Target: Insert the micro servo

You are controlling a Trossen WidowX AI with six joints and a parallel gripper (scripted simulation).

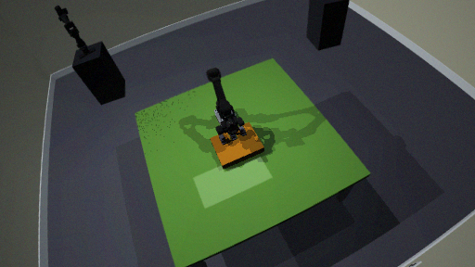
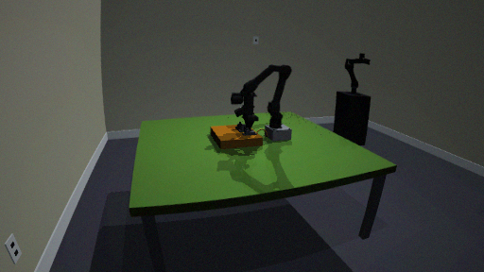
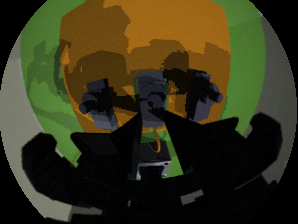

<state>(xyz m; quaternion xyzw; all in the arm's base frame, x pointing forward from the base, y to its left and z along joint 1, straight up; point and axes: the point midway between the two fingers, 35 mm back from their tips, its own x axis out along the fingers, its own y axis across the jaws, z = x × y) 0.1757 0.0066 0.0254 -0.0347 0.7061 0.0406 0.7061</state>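
Now: gripper tip 120 mm short of the orange deck, 30 mm above it and 10 mm to the right of it.
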